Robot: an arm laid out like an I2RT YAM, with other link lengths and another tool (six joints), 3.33 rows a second.
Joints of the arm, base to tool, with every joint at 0 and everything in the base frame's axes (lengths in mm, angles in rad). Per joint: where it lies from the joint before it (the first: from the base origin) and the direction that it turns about. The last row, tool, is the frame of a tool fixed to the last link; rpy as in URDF.
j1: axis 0 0 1 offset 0.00 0.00 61.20
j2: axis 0 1 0 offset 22.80 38.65 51.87
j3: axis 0 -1 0 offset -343.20 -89.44 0.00
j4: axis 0 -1 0 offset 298.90 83.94 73.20
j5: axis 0 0 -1 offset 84.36 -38.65 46.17
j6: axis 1 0 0 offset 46.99 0.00 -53.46
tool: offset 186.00 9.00 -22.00 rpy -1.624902 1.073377 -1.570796
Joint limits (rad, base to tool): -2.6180..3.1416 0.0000..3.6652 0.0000..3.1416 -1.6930..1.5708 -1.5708..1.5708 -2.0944..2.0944
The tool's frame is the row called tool.
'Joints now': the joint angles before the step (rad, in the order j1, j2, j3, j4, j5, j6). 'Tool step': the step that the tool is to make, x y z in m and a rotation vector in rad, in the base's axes. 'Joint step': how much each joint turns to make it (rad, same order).
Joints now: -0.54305, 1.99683, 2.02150, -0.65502, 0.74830, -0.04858
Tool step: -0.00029, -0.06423, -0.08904, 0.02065, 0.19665, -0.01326
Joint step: -0.07358, 0.18563, 0.03561, 0.07541, 0.00885, -0.14820
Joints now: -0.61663, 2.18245, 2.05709, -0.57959, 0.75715, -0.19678
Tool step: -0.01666, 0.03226, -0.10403, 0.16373, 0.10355, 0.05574
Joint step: -0.00003, -0.00957, -0.22286, 0.02420, -0.09159, 0.01500
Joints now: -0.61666, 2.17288, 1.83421, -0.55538, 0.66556, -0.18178
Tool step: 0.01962, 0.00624, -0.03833, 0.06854, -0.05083, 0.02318
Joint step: 0.00000, 0.04606, -0.00944, 0.03250, -0.08144, 0.04243
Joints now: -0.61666, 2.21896, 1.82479, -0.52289, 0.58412, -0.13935
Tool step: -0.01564, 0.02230, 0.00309, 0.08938, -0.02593, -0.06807
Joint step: 0.00000, -0.02500, 0.02578, -0.14896, -0.03368, 0.12568
